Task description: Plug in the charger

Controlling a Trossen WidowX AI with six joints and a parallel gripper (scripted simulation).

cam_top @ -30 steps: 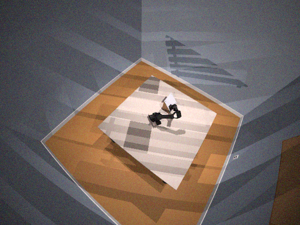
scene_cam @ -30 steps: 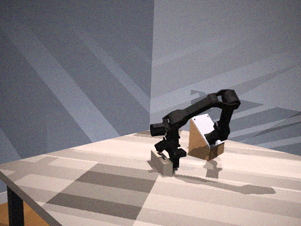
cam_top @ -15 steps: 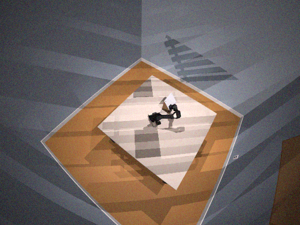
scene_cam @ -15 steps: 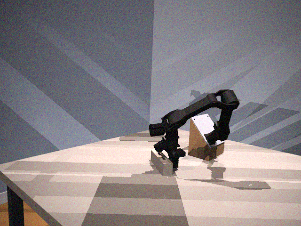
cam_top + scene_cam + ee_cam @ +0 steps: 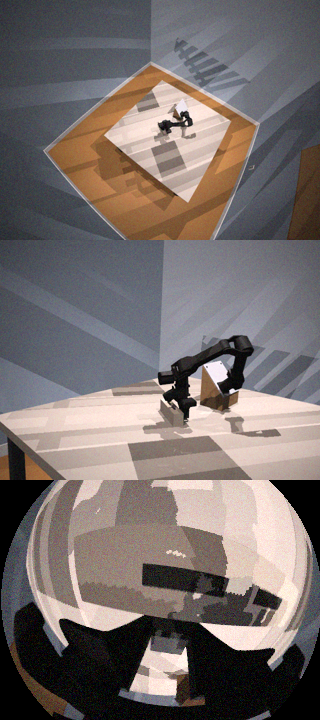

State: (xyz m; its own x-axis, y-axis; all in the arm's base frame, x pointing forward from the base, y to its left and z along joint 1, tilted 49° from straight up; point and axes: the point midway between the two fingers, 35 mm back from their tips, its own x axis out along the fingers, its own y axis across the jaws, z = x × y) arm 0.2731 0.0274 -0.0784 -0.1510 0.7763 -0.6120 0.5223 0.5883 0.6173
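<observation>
Right now my gripper tip is 2 cm short of the charger, 1 cm to the left of it and 1 cm below it.
</observation>
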